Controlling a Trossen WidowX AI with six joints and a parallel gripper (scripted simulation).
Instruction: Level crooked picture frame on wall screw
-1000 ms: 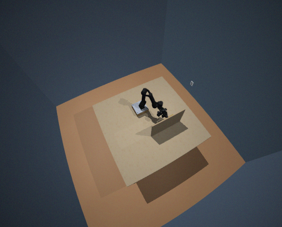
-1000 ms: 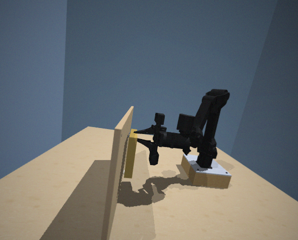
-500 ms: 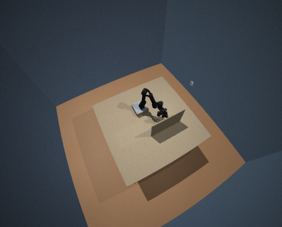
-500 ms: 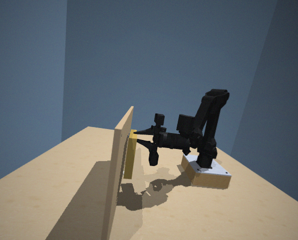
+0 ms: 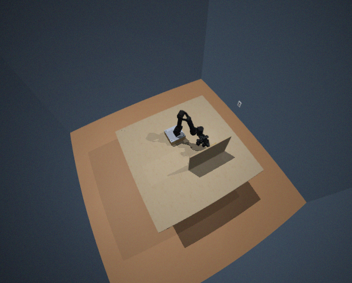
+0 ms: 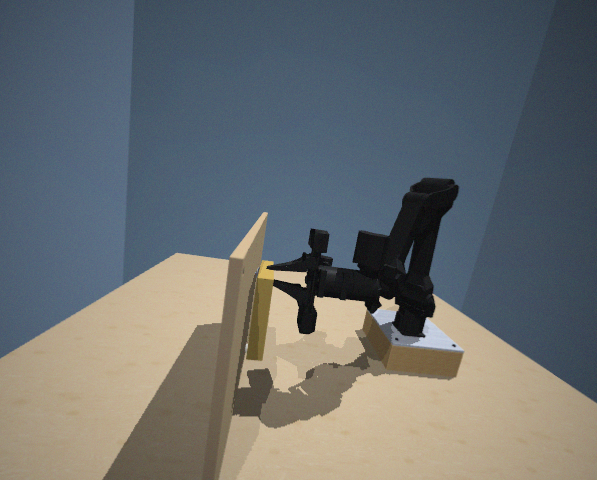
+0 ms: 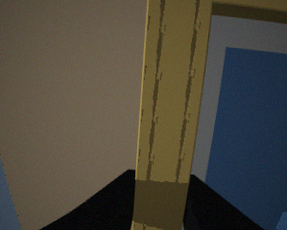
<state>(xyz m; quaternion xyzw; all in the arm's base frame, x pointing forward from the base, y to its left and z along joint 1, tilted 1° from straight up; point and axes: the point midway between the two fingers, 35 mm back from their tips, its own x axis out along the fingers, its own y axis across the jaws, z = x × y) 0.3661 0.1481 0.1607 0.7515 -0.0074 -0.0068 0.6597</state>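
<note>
The picture frame lies 10 mm ahead of my gripper tip and 50 mm below it. Also, from my gripper tip: wooden wall panel 20 mm ahead, 10 mm to the right, 70 mm below.
</note>
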